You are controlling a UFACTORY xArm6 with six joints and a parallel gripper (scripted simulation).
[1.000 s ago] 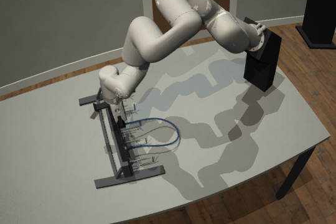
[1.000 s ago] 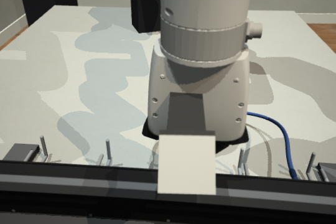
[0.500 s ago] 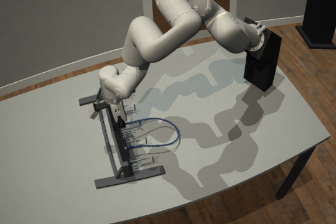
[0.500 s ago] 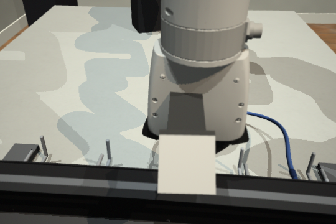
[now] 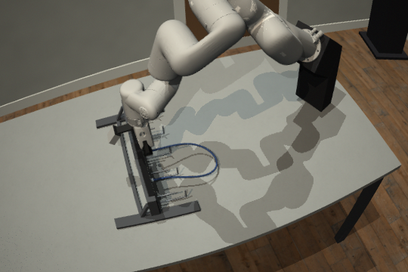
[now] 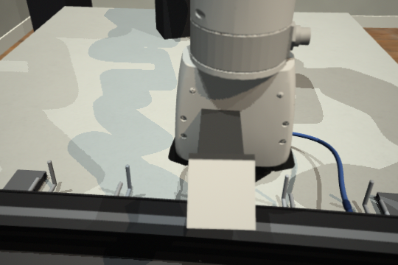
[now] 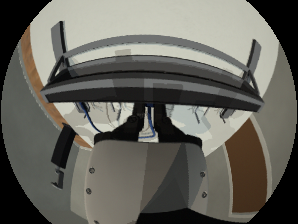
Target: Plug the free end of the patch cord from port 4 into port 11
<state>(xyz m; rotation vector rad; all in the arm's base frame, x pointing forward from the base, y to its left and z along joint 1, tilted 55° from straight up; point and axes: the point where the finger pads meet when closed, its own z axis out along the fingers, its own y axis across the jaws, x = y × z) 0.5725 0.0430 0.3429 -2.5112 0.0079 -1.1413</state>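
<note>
Right now my hand is 2 cm short of the plug and 2 cm above it.
</note>
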